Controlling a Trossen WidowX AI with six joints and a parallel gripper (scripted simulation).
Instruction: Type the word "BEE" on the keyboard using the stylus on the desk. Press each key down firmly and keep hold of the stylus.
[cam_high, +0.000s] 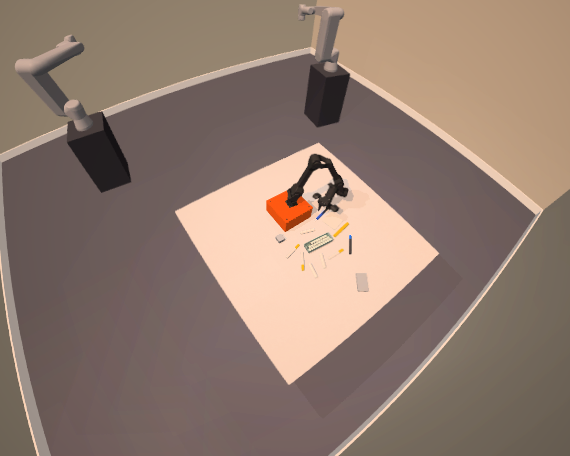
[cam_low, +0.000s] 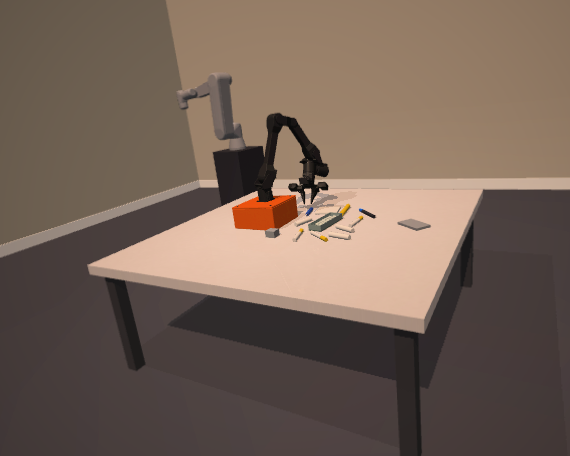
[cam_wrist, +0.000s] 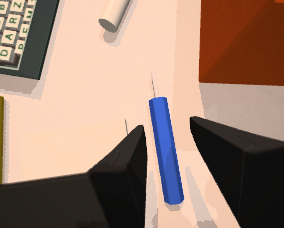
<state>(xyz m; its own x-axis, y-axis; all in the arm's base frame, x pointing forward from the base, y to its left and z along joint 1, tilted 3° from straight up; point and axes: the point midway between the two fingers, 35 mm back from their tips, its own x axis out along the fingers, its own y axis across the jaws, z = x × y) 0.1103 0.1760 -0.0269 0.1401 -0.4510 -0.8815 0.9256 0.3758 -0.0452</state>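
My gripper tip is now 1 cm short of the blue stylus, 1 cm to the left of it and 4 cm above it. The rest, counted from my gripper tip: grey stylus tip: 2 cm ahead, 4 cm to the right, 4 cm below; yellow marker: 16 cm ahead, 8 cm to the left, 4 cm below; black pen: 25 cm ahead, 9 cm to the left, 4 cm below.
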